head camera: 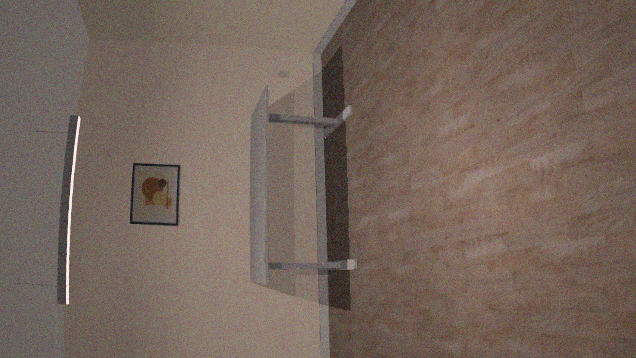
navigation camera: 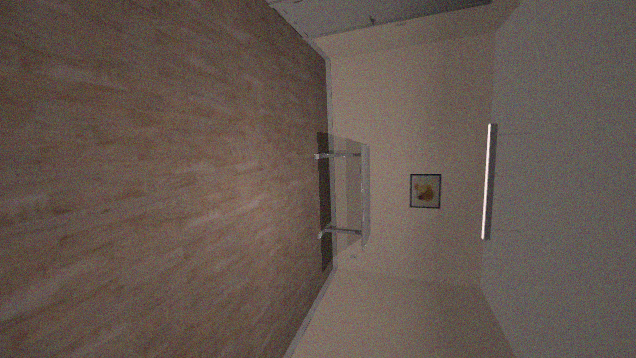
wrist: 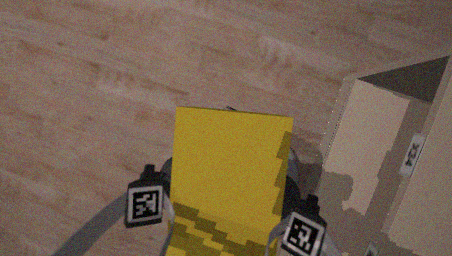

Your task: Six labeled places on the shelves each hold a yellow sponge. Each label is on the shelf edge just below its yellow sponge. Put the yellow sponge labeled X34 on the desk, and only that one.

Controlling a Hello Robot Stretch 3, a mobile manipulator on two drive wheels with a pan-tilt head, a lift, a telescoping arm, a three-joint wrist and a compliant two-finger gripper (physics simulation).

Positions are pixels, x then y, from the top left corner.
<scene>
gripper: wrist 229, 184; not seen in the head camera view (out of frame); not seen in the navigation camera view (out of frame)
same spot on dark-framed picture: (navigation camera: 425, 189) = (head camera: 154, 197)
</scene>
